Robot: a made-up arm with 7 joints.
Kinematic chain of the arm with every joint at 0, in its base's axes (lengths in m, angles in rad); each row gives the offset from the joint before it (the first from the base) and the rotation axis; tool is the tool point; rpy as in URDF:
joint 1: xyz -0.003 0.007 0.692 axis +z
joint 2: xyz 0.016 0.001 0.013 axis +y
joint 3: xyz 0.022 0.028 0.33 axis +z
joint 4: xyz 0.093 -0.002 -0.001 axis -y
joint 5: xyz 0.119 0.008 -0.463 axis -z
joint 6: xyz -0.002 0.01 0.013 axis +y
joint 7: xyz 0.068 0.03 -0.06 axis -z
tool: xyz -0.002 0.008 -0.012 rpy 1.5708 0 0
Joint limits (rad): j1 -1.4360..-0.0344 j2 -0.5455..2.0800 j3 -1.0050..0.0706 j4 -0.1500..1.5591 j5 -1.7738..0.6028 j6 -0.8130..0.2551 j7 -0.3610..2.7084
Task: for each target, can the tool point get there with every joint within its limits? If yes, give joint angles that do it. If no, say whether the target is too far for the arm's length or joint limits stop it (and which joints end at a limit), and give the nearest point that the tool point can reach.
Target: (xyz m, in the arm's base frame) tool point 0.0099 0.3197 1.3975
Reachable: no: joint limits stop it (at a limit: joint 1, joint 2, joint 3, joint 4, joint 6) | nearest point 0.2317 0.1666 1.4195 | short by 0.270 m
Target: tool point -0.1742 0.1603 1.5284
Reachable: no: joint limits stop it (at a limit: joint 1, joint 2, joint 4, joint 6) | nearest point -0.2753 -0.1504 1.4154 | short by 0.346 m
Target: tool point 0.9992 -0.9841 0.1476
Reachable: no: too far | nearest point 0.5584 -0.5482 0.3956 | short by 0.668 m
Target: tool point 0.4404 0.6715 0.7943
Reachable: no: joint limits stop it (at a limit: joint 1, joint 3) | nearest point 0.4567 0.1679 0.8017 | short by 0.504 m
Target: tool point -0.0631 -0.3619 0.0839
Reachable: yes | joints -1.1333 1.7346 -0.5504 1.2805 -0.3747 -0.6904 1.9557
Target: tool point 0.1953 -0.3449 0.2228
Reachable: yes | joints -0.3565 1.2535 -0.6304 0.8607 -0.4437 -0.1094 1.8384
